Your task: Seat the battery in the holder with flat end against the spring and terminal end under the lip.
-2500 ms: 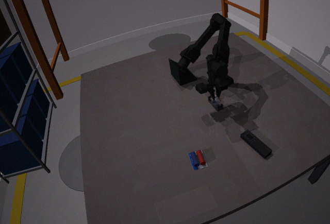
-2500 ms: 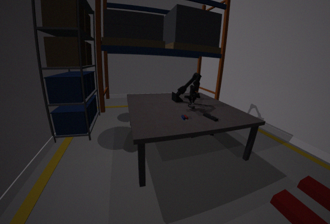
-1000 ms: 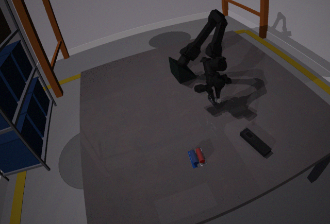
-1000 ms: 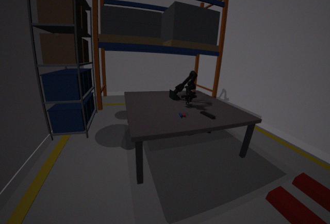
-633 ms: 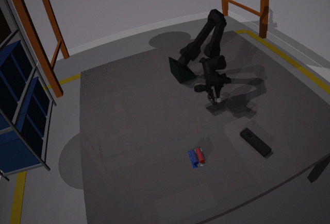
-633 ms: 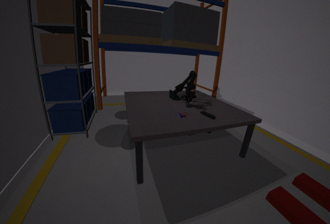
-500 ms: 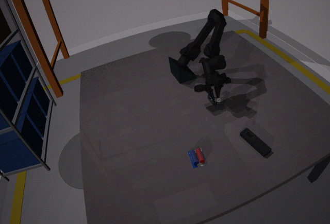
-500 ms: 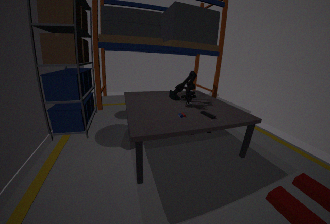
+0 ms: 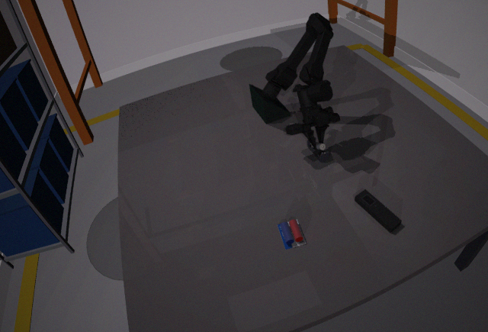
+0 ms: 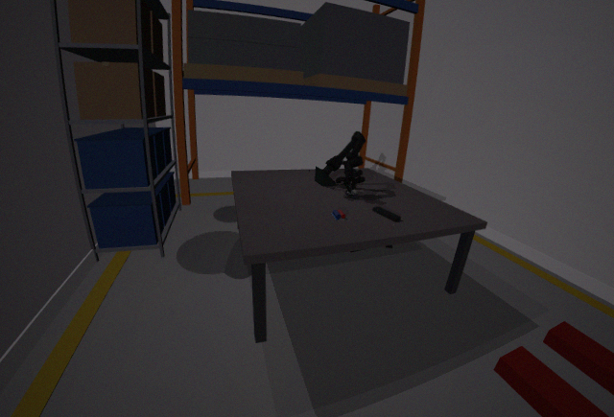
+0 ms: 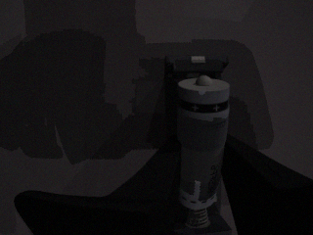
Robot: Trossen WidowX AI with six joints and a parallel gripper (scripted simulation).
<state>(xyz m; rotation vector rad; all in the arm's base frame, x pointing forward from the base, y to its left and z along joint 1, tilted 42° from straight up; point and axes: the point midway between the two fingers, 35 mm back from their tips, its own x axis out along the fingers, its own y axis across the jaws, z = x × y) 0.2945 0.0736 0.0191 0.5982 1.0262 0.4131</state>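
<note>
Right now the pale battery is 10 mm above my gripper tip. The rest, counted from my gripper tip: black remote (310 mm ahead, 40 mm to the left, 10 mm below).
</note>
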